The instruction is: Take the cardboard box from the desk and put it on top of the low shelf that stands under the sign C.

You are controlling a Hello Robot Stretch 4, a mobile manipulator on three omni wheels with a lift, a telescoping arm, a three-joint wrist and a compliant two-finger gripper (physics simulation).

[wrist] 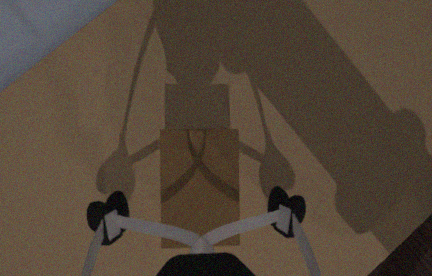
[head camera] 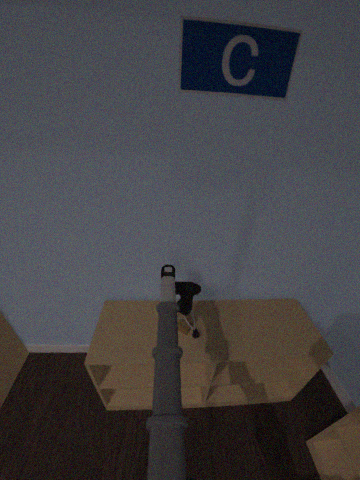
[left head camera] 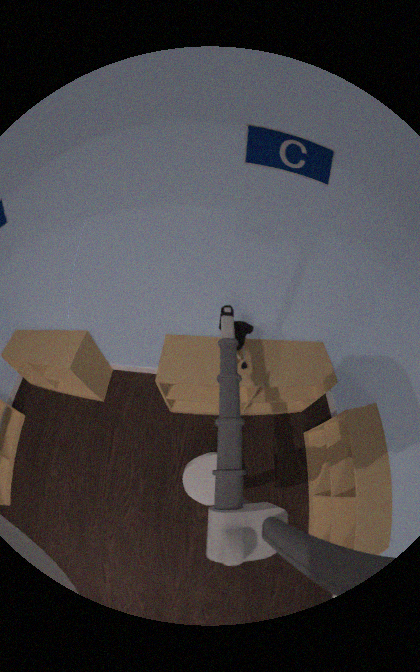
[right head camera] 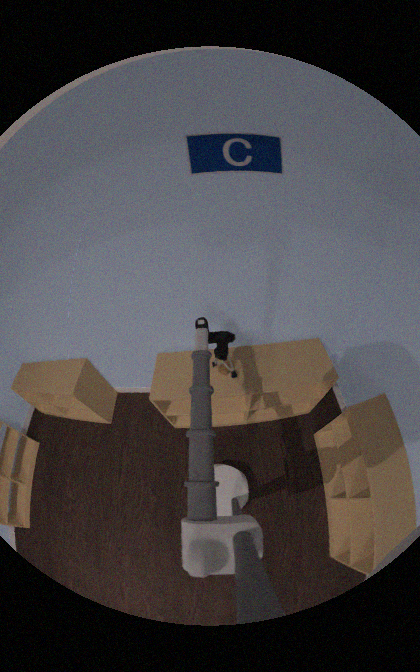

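The cardboard box is brown and sits on the top of the low shelf, under the blue sign C. In the wrist view its upper face lies between the fingers, with a gap on each side. My gripper is open, its fingertips apart from the box's left and right sides. In the left head camera view the arm hides most of the box. The desk cannot be made out in these views.
The wall rises right behind the low shelf. Another shelf stands at the right, and a wooden cabinet at the left. The telescoping arm reaches over the dark floor and the shelf's front edge.
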